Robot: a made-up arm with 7 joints.
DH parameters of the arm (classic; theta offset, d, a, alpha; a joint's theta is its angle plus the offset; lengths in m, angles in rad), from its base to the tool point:
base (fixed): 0 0.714 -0.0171 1.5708
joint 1: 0 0.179 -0.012 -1.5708
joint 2: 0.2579 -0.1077 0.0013 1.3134
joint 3: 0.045 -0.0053 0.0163 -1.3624
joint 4: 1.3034 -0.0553 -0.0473 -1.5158
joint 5: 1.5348 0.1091 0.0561 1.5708
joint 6: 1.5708 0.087 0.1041 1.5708
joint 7: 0 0.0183 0.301 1.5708
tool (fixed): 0 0.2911 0 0
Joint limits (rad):
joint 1: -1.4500..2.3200
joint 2: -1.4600..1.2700
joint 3: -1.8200..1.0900
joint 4: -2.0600..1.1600
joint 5: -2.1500..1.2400
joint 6: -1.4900..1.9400
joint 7: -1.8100..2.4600
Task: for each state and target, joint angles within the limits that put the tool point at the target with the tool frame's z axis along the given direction. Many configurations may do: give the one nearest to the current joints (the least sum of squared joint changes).
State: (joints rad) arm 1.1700 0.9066 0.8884 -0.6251 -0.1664 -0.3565 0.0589
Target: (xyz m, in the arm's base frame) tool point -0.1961 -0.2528 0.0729 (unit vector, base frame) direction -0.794 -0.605 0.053
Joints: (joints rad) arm 0.7366 0.3832 0.1671 -1.0258 0.9068 -0.7063 0.1073
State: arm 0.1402 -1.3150 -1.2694 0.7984 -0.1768 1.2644 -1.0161
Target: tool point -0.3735 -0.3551 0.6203 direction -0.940 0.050 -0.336
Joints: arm -0.0316 -1.2937 -0.9742 0.7590 0.5950 1.8124 -1.2388
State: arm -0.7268 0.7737 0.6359 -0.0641 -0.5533 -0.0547 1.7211
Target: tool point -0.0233 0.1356 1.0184 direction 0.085 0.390 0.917
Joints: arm -1.1528 0.5446 -0.0429 -0.1561 -0.7444 -0.1984 2.4600
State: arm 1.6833 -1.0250 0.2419 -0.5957 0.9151 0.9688 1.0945
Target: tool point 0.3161 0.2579 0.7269 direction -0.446 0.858 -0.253
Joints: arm 1.2105 -1.1131 0.9264 0.0853 0.9726 1.2022 1.0179
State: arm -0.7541 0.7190 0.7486 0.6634 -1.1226 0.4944 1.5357
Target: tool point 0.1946 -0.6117 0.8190 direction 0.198 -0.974 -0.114
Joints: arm -1.3227 0.7112 0.2421 0.4937 -1.5962 0.5035 1.8877
